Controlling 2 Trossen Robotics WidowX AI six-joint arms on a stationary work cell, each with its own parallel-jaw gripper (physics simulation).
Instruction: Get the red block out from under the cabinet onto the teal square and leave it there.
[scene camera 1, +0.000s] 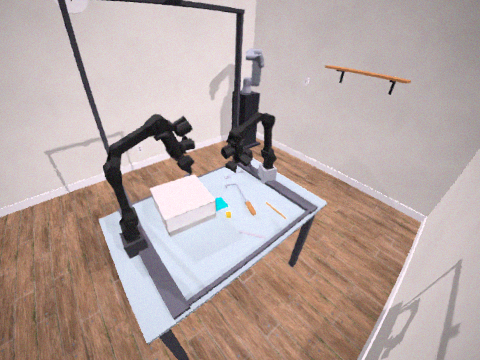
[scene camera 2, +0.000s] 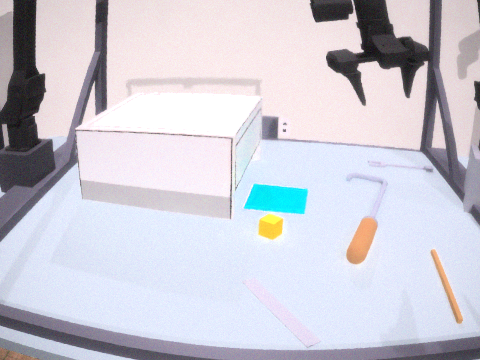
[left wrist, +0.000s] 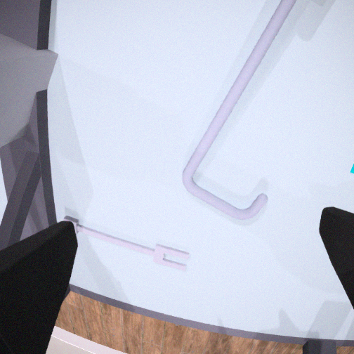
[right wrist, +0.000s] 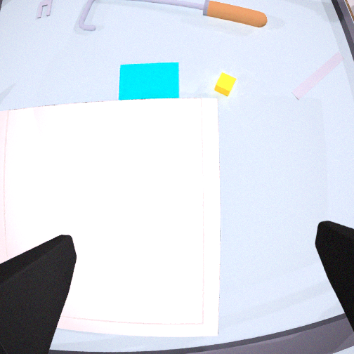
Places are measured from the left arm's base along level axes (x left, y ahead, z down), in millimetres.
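Pixels of known places: left gripper, fingertip midpoint: (scene camera 1: 239, 168) (scene camera 2: 386, 101); right gripper, fingertip midpoint: (scene camera 1: 187, 168); left arm's base, link origin: (scene camera 1: 268, 166); right arm's base, link origin: (scene camera 1: 132, 236) (scene camera 2: 23, 146).
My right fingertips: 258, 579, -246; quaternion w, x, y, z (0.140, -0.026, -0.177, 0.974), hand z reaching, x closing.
Ahead of a thing's pixels: the offset from my right fingertips to its top centre, as dx, dy, dz. "spot": to the spot under its first point.
The red block does not show in any view. The white cabinet @(-100, +43, +224) (scene camera 1: 182, 196) (scene camera 2: 155, 157) (right wrist: 115, 200) stands on the table, its inside hidden. The teal square @(spot: -92, -187, +359) (scene camera 1: 221, 204) (scene camera 2: 277, 199) (left wrist: 352, 169) (right wrist: 149, 81) lies beside its right side in scene camera 2. A hook tool (scene camera 1: 250, 207) (scene camera 2: 362, 240) (left wrist: 225, 107) (right wrist: 235, 13) with a grey bent rod and orange handle lies beyond the square. My left gripper (scene camera 2: 386, 100) (left wrist: 200, 229) is open and empty, high above the table near the hooked end. My right gripper (right wrist: 197, 243) is open and empty, high above the cabinet.
A yellow cube @(+18, -200, +334) (scene camera 1: 228, 214) (scene camera 2: 271, 226) (right wrist: 225, 84) sits near the teal square. A pale pink strip @(+187, -281, +358) (scene camera 2: 281, 312) (right wrist: 318, 76) and an orange stick @(+59, -491, +352) (scene camera 1: 275, 210) (scene camera 2: 446, 286) lie nearer the front. A fork-ended tool @(-385, -368, +351) (scene camera 2: 400, 166) (left wrist: 117, 243) lies at the back right in scene camera 2.
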